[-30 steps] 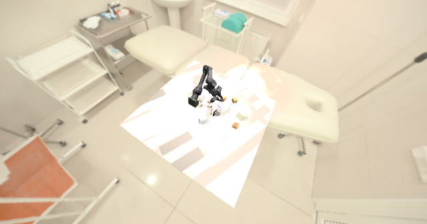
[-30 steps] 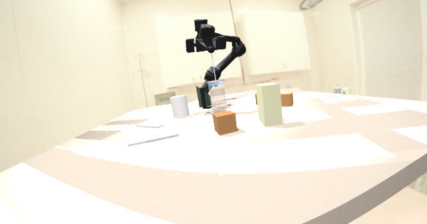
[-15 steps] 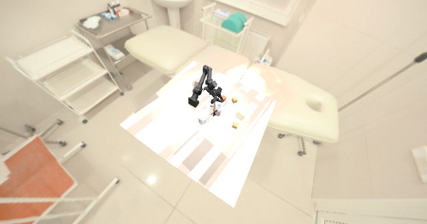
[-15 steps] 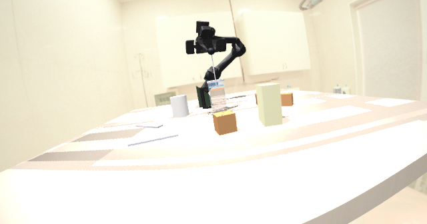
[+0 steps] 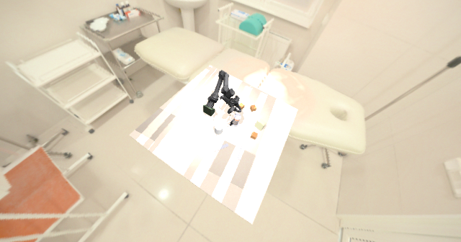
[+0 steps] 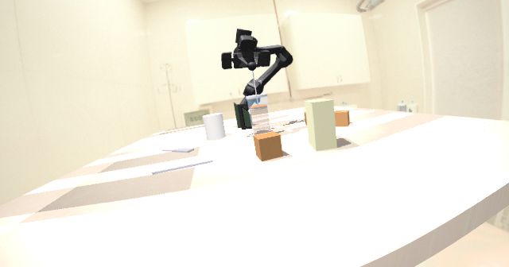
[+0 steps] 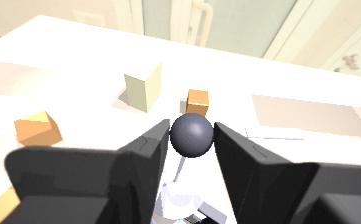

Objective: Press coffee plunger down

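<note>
Right now my gripper tip is 20 mm past the coffee press, 10 mm to the left of it and 120 mm above it. From my gripper tip the other things lie so: pale green block: 220 mm ahead, 100 mm to the left, 190 mm below.
</note>
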